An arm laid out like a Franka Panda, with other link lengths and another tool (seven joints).
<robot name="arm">
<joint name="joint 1" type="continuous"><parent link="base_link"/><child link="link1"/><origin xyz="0.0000 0.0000 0.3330" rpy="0.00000 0.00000 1.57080"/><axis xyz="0 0 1"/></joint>
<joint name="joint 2" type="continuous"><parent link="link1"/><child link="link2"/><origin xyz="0.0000 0.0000 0.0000" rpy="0.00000 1.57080 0.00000"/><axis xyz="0 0 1"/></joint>
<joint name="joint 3" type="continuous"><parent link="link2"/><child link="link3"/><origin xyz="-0.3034 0.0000 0.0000" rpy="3.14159 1.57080 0.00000"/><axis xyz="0 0 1"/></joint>
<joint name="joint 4" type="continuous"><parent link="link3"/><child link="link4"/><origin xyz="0.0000 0.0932 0.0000" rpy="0.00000 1.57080 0.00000"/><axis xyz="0 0 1"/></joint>
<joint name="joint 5" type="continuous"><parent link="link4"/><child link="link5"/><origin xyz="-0.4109 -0.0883 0.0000" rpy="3.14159 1.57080 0.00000"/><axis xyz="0 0 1"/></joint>
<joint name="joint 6" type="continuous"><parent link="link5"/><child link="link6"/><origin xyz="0.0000 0.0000 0.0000" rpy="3.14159 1.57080 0.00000"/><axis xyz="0 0 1"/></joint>
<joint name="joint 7" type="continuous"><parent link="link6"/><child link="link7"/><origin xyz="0.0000 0.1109 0.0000" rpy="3.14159 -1.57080 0.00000"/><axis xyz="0 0 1"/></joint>
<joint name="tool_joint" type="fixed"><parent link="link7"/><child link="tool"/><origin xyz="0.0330 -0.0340 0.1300" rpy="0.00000 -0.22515 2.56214"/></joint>
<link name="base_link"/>
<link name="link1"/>
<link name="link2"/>
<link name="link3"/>
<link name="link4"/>
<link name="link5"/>
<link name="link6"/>
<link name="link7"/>
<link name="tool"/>
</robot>
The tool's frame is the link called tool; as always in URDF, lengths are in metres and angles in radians. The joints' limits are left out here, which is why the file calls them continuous.
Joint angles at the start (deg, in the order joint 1, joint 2, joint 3, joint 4, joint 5, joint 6, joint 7):
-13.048 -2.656 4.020 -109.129 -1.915 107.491 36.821
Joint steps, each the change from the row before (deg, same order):
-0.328 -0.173 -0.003 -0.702 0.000 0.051 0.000
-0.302 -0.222 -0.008 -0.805 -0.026 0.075 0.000
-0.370 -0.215 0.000 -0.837 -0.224 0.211 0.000
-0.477 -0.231 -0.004 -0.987 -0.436 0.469 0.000
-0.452 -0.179 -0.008 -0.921 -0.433 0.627 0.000
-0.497 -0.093 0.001 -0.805 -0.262 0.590 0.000
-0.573 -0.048 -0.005 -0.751 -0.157 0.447 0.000
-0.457 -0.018 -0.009 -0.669 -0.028 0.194 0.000
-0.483 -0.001 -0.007 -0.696 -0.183 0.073 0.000
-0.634 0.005 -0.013 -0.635 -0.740 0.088 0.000
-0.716 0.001 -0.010 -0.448 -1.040 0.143 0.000
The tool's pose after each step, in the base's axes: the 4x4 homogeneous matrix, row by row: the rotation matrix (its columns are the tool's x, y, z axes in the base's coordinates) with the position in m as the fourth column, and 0 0 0 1 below. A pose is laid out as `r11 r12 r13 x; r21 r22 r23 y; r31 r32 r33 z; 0 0 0 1`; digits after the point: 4 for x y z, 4 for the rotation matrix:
0.2104 0.9766 -0.0445 0.6007; 0.9432 -0.2148 -0.2534 -0.1489; -0.2570 0.0113 -0.9663 0.4777; 0 0 0 1
0.2131 0.9755 -0.0544 0.5972; 0.9423 -0.2199 -0.2523 -0.1517; -0.2581 0.0025 -0.9661 0.4727; 0 0 0 1
0.2160 0.9744 -0.0632 0.5937; 0.9405 -0.2250 -0.2546 -0.1555; -0.2623 -0.0045 -0.9650 0.4678; 0 0 0 1
0.2196 0.9730 -0.0707 0.5900; 0.9376 -0.2306 -0.2603 -0.1606; -0.2696 -0.0091 -0.9629 0.4624; 0 0 0 1
0.2234 0.9718 -0.0753 0.5868; 0.9346 -0.2355 -0.2664 -0.1655; -0.2766 -0.0108 -0.9609 0.4573; 0 0 0 1
0.2288 0.9702 -0.0799 0.5839; 0.9321 -0.2420 -0.2694 -0.1706; -0.2807 -0.0128 -0.9597 0.4522; 0 0 0 1
0.2355 0.9680 -0.0869 0.5807; 0.9297 -0.2504 -0.2701 -0.1763; -0.2832 -0.0172 -0.9589 0.4468; 0 0 0 1
0.2405 0.9658 -0.0966 0.5773; 0.9282 -0.2579 -0.2682 -0.1807; -0.2839 -0.0251 -0.9585 0.4412; 0 0 0 1
0.2441 0.9636 -0.1093 0.5735; 0.9263 -0.2650 -0.2678 -0.1854; -0.2870 -0.0359 -0.9572 0.4351; 0 0 0 1
0.2463 0.9614 -0.1226 0.5694; 0.9221 -0.2714 -0.2760 -0.1924; -0.2986 -0.0451 -0.9533 0.4300; 0 0 0 1
0.2483 0.9595 -0.1329 0.5656; 0.9162 -0.2772 -0.2893 -0.2007; -0.3145 -0.0499 -0.9480 0.4270; 0 0 0 1

